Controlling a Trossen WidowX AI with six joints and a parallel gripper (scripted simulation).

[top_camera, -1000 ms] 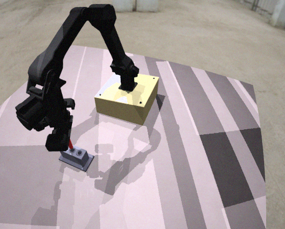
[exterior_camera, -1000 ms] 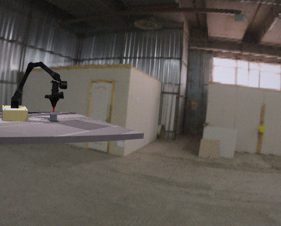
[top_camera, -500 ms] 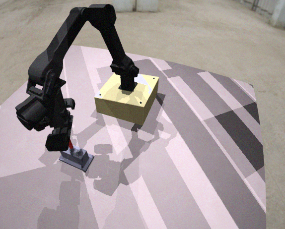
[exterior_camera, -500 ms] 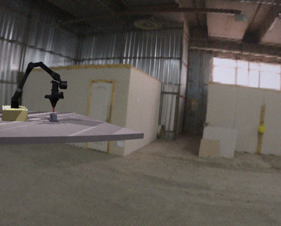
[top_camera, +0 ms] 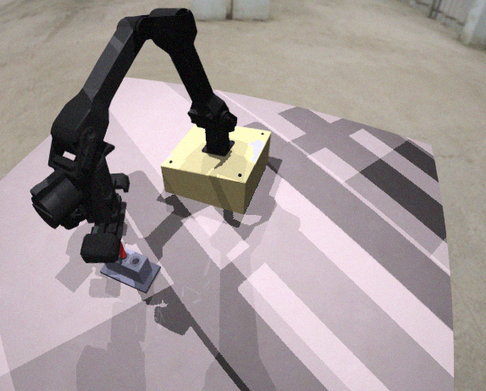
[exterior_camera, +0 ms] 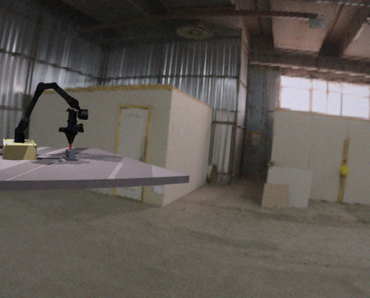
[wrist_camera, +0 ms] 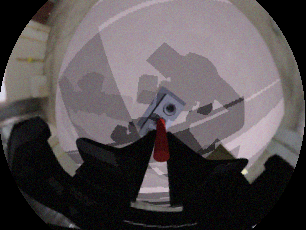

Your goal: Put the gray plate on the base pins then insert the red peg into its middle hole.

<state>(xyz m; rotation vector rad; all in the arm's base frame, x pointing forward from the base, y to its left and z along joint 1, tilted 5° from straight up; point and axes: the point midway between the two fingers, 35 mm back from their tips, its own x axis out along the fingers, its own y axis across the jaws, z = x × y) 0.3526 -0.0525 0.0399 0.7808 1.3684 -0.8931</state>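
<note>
The red peg lies right at my gripper tip. The rest, counted from my gripper tip: gray plate 5 cm below; then base 9 cm below.
</note>
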